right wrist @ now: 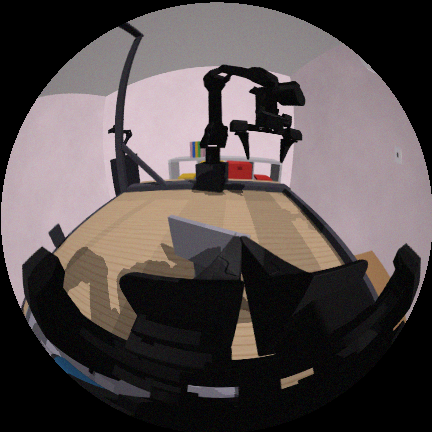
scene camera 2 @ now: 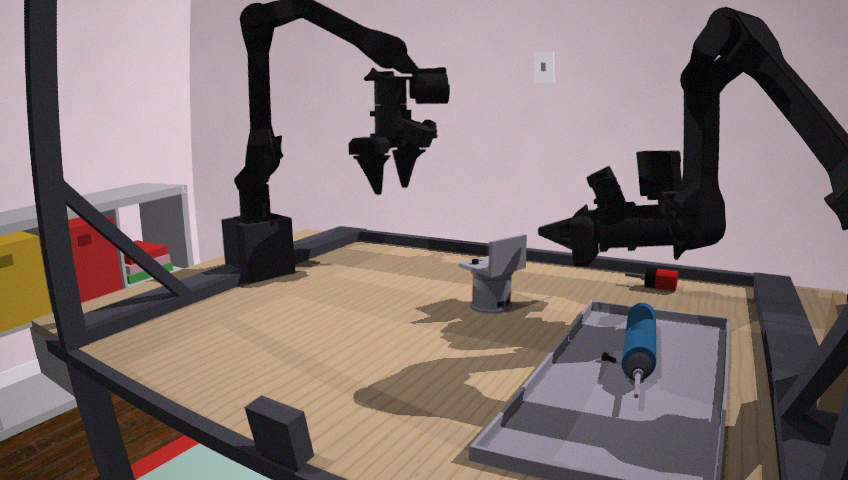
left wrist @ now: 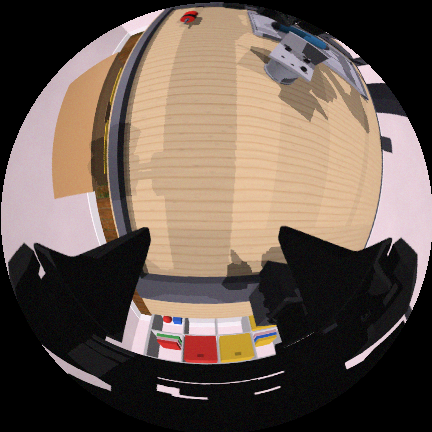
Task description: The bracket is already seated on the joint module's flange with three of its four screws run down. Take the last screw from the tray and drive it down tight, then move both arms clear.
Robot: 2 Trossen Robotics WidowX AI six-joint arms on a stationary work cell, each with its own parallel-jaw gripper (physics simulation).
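Places are measured from the left arm's base along level axes (x right, y back, z down), in metres.
Pixels of known places: left gripper, fingertip midpoint: (right wrist: 264,160) (scene camera 2: 392,191) (left wrist: 215,233); right gripper, fingertip midpoint: (right wrist: 238,241) (scene camera 2: 538,231); left arm's base, origin of the base link: (right wrist: 212,162) (scene camera 2: 255,218) (left wrist: 288,312).
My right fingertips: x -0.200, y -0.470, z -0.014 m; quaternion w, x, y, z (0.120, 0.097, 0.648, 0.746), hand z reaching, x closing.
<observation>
Ahead of a thing's pixels: the offset from my right fingertips to its top centre.
The grey bracket (scene camera 2: 508,256) (left wrist: 292,56) (right wrist: 190,235) sits on the joint module {dx +0.038, dy +0.055, dz +0.053 m} (scene camera 2: 490,292) (left wrist: 280,73), its plate upright; dark screw heads show on its flat part in the left wrist view. A loose black screw {dx +0.106, dy -0.188, dz +0.102 m} (scene camera 2: 607,357) lies in the grey tray {dx +0.128, dy -0.237, dz +0.100 m} (scene camera 2: 565,465), beside a blue screwdriver {dx +0.092, dy -0.222, dz +0.071 m} (scene camera 2: 640,330) (left wrist: 314,38). My right gripper (scene camera 2: 540,230) (right wrist: 238,241) is shut and empty, roughly level, its tips close to the bracket's upright plate; contact cannot be told. It hides part of the bracket in the right wrist view. My left gripper (scene camera 2: 391,190) (left wrist: 215,233) (right wrist: 264,160) is open and empty, high above the table.
A red and black tool {dx -0.208, dy -0.102, dz +0.082 m} (scene camera 2: 665,279) (left wrist: 189,17) with a thin shaft lies behind the tray. A dark frame (scene camera 2: 428,239) edges the wooden table, and a dark block {dx +0.482, dy -0.081, dz +0.059 m} (scene camera 2: 279,431) stands at its front edge. A shelf (scene camera 2: 163,189) with coloured boxes stands beyond the table.
</observation>
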